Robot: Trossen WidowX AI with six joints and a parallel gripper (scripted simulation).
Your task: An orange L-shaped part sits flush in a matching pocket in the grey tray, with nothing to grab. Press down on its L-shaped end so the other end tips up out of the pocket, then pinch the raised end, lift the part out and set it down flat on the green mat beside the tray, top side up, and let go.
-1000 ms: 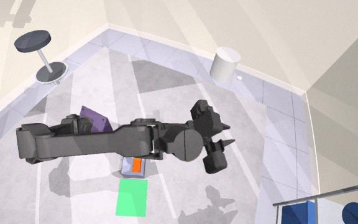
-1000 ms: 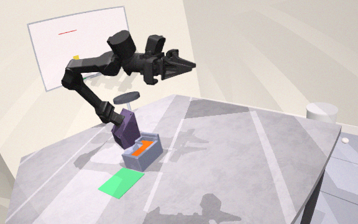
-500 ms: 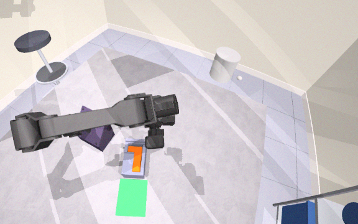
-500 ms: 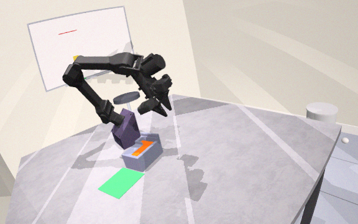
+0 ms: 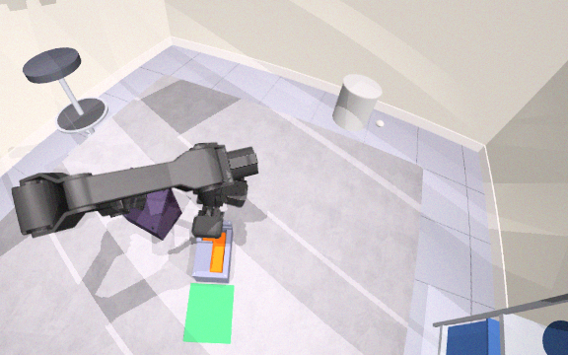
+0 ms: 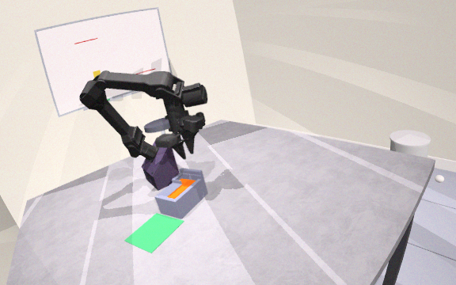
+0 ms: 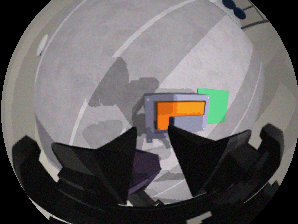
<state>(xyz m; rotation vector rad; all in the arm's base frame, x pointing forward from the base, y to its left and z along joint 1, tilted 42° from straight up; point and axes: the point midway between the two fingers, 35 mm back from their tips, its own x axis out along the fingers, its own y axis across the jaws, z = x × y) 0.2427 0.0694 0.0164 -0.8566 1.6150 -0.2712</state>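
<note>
Right now the orange L-shaped part is 9 cm below my gripper tip, 6 cm to the right of it and 1 cm ahead of it. Also, from my gripper tip: green mat (21 cm to the right, 15 cm below, 8 cm ahead).
</note>
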